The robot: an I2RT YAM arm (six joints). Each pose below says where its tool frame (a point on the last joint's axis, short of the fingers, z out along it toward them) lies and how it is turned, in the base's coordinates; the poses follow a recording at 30 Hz.
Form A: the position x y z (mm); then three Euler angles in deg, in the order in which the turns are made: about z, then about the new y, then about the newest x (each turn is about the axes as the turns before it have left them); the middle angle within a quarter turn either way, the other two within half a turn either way.
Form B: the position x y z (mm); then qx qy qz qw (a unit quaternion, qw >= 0). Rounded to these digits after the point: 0 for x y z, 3 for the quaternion.
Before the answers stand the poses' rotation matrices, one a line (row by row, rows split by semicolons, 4 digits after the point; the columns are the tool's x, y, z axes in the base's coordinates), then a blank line. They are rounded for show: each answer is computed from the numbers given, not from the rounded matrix.
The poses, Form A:
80 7 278 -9.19 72.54 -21.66
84 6 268 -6.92 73.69 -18.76
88 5 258 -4.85 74.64 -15.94
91 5 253 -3.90 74.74 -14.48
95 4 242 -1.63 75.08 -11.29
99 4 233 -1.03 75.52 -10.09
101 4 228 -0.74 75.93 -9.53
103 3 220 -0.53 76.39 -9.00
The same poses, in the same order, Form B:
0.2962 -0.1991 0.9341; -0.0479 0.9737 0.2228; -0.9539 -0.1107 0.2789
0.2788 -0.1923 0.9409; -0.0338 0.9772 0.2098; -0.9598 -0.0903 0.2659
0.2639 -0.1826 0.9471; -0.0224 0.9805 0.1953; -0.9643 -0.0727 0.2547
0.2626 -0.1748 0.9489; -0.0179 0.9824 0.1859; -0.9647 -0.0658 0.2548
0.2574 -0.1612 0.9528; -0.0073 0.9856 0.1687; -0.9663 -0.0504 0.2525
0.2500 -0.1519 0.9563; -0.0045 0.9874 0.1580; -0.9682 -0.0438 0.2462
0.2431 -0.1478 0.9587; -0.0031 0.9882 0.1532; -0.9700 -0.0402 0.2398
0.2353 -0.1429 0.9614; -0.0022 0.9891 0.1475; -0.9719 -0.0368 0.2324

80 7 278 -0.104 0.591 0.047 0.798
84 6 268 -0.094 0.598 0.050 0.794
88 5 258 -0.085 0.605 0.051 0.790
91 5 253 -0.080 0.605 0.050 0.791
95 4 242 -0.069 0.607 0.049 0.790
99 4 233 -0.064 0.611 0.047 0.788
101 4 228 -0.062 0.613 0.046 0.786
103 3 220 -0.059 0.617 0.045 0.784

